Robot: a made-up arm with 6 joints. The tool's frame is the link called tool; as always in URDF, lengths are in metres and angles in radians. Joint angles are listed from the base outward. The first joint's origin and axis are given. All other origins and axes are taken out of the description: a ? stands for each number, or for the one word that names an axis. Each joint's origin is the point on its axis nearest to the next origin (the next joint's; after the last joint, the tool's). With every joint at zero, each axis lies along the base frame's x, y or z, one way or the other. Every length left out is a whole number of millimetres.
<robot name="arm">
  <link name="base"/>
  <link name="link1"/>
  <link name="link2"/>
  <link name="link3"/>
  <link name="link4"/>
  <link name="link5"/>
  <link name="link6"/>
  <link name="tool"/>
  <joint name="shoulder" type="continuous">
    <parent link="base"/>
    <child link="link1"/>
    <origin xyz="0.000 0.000 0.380" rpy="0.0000 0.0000 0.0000"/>
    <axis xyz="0 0 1"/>
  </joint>
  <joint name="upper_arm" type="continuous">
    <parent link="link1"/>
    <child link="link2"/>
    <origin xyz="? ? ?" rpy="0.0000 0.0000 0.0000"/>
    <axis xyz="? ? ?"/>
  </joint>
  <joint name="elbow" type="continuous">
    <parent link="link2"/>
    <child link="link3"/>
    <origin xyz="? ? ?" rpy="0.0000 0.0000 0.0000"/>
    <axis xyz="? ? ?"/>
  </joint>
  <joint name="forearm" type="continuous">
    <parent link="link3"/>
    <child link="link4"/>
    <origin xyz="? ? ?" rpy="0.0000 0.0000 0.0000"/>
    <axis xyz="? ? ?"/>
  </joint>
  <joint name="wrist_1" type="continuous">
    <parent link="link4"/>
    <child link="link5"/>
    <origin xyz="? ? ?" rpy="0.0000 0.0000 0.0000"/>
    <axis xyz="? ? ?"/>
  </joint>
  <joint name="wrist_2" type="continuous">
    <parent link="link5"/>
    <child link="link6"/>
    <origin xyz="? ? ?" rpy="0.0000 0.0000 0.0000"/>
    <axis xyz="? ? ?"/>
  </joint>
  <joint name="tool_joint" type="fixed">
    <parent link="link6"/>
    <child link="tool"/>
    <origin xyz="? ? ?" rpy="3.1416 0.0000 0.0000"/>
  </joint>
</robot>
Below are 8 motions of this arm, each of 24 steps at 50 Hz.
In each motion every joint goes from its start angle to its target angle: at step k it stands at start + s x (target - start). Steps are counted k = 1, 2, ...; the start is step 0. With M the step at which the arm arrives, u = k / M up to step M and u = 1 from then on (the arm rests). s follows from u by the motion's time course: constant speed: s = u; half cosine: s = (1 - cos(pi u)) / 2; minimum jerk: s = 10 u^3 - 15 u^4 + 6 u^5.
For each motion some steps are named. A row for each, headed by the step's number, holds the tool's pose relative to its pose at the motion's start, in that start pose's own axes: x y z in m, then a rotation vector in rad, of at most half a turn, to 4 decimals.
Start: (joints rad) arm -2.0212 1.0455 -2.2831 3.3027 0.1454 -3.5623
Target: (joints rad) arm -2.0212 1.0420 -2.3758 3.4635 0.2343 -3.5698
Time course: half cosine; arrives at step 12
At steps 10, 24:
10: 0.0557 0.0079 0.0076 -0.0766 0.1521 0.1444
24: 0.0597 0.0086 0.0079 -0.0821 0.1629 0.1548

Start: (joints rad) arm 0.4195 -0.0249 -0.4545 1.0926 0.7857 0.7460
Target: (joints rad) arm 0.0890 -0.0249 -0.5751 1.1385 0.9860 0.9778
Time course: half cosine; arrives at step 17
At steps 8, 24:
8: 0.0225 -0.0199 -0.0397 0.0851 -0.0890 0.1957
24: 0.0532 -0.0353 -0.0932 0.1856 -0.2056 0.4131

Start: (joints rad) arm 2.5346 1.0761 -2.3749 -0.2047 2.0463 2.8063
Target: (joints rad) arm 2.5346 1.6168 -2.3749 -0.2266 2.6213 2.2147
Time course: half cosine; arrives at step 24
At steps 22, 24:
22: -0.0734 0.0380 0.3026 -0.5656 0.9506 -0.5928
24: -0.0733 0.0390 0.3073 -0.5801 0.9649 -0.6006

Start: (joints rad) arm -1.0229 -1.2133 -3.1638 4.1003 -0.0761 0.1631
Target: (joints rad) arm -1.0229 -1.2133 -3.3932 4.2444 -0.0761 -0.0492
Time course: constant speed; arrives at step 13
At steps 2, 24:
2: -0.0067 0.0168 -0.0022 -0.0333 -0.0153 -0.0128
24: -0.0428 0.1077 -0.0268 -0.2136 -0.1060 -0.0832

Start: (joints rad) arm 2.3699 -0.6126 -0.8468 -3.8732 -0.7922 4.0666
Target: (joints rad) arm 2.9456 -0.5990 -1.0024 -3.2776 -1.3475 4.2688
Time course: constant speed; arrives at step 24
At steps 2, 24:
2: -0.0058 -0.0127 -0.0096 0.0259 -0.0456 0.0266
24: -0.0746 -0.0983 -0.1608 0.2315 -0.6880 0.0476

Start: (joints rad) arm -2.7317 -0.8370 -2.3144 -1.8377 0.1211 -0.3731
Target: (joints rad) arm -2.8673 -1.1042 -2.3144 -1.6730 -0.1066 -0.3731
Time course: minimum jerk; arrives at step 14
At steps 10, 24:
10: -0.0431 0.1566 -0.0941 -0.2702 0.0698 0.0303
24: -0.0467 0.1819 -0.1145 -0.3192 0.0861 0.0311

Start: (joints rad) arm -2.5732 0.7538 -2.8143 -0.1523 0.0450 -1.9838
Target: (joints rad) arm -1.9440 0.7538 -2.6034 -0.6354 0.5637 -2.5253
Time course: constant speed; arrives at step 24
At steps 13, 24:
13: 0.2296 0.0590 -0.0089 0.0944 0.4193 -0.4645
24: 0.4034 0.1235 -0.0879 0.0287 0.7217 -0.9280

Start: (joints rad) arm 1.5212 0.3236 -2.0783 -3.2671 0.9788 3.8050
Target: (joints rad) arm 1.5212 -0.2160 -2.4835 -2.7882 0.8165 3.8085
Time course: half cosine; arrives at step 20
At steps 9, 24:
9: 0.2050 -0.1166 0.0978 0.0725 0.3634 0.1101
24: 0.4998 -0.3103 0.0937 0.2697 0.7896 0.3596

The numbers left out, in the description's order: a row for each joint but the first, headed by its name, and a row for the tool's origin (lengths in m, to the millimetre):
upper_arm: xyz 0.000 0.000 0.000, axis 0 1 0
elbow: xyz 0.056 0.000 0.296, axis 0 1 0
forearm: xyz 0.084 0.000 -0.371, axis 0 0 -1
wrist_1: xyz 0.000 0.000 0.000, axis 0 1 0
wrist_2: xyz 0.082 0.000 -0.105, axis 0 0 -1
tool: xyz 0.000 0.000 0.000

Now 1 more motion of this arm.
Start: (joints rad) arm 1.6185 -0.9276 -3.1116 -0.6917 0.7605 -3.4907
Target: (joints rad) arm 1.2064 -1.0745 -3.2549 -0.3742 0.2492 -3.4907
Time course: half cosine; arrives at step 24
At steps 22, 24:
22: -0.2054 0.0544 -0.3269 0.1344 -0.9316 0.0118
24: -0.2072 0.0563 -0.3332 0.1347 -0.9481 0.0126

